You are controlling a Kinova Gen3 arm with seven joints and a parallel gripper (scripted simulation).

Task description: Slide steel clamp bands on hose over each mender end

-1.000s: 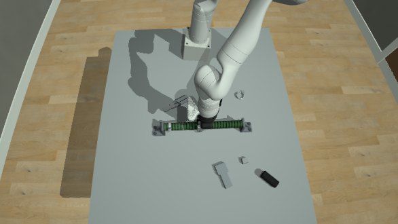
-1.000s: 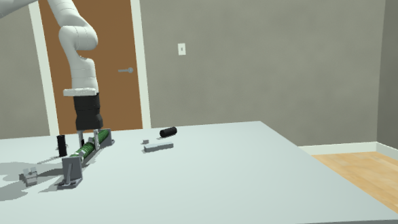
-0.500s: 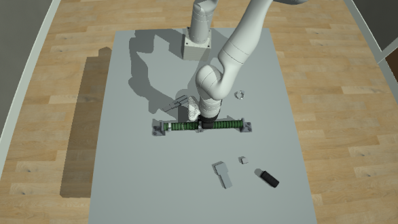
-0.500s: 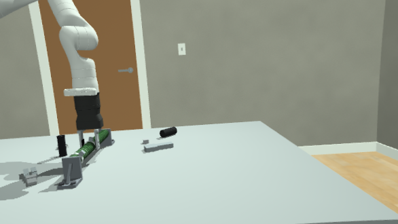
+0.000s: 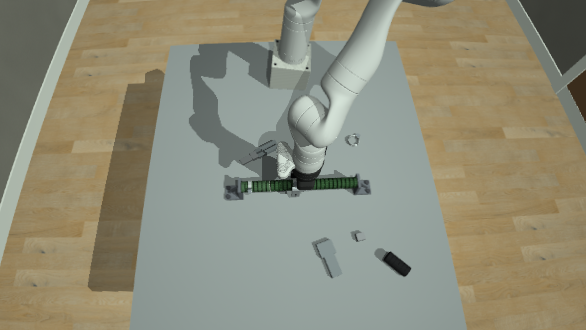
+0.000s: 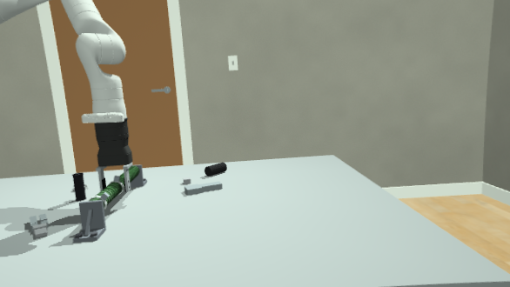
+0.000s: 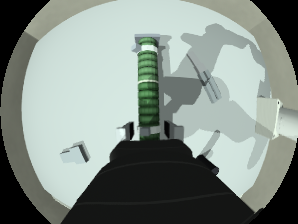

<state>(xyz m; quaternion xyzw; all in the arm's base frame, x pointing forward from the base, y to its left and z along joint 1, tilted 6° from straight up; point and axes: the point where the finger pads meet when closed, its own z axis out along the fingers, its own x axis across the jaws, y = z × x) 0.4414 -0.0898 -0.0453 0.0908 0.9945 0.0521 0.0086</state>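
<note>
Now: hand 14 cm past the grey stepped tool, 9 cm to the left of it and 5 cm above it. Round my hand: small grey cube 18 cm ahead, 15 cm to the left, 5 cm below; then black cylinder 11 cm to the left, 10 cm behind, 2 cm below.
</note>
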